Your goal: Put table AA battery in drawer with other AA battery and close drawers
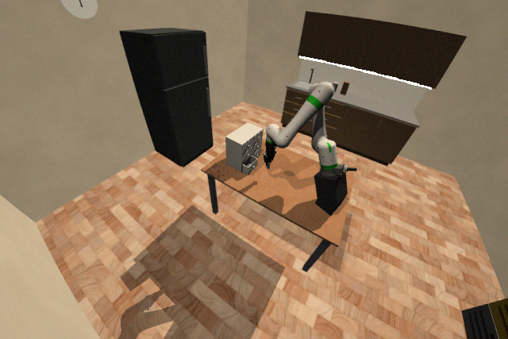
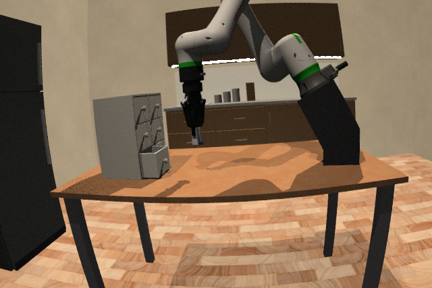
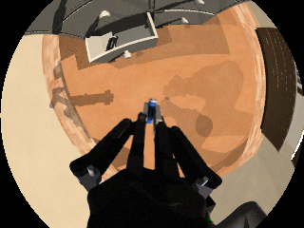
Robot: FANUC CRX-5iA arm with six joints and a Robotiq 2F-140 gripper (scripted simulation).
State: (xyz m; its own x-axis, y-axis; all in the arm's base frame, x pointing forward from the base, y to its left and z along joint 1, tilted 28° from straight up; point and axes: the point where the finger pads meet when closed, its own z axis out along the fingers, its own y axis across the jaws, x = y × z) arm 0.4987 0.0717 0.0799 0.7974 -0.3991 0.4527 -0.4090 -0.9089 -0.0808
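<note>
My gripper is now 3 cm above the blue AA battery.
</note>
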